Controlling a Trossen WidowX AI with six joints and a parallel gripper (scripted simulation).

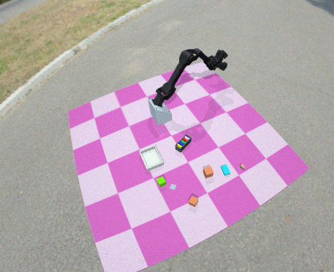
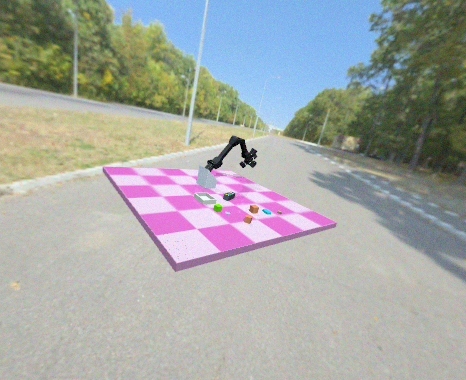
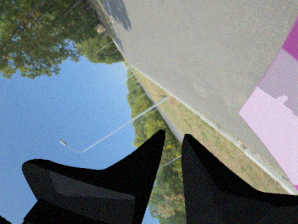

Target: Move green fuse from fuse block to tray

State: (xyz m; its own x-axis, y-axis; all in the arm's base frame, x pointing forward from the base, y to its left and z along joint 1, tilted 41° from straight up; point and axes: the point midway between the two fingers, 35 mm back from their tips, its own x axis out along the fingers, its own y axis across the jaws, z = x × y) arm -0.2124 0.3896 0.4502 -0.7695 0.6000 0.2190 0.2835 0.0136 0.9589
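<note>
My gripper tip is 550 mm to the left of the green fuse, 540 mm short of it and 150 mm above it. Also, from my gripper tip: white fuse: 530 mm ahead, 520 mm to the right, 150 mm below; then red fuse: 540 mm to the right, 530 mm ahead, 150 mm below; then blue fuse: 570 mm to the right, 550 mm ahead, 150 mm below.
</note>
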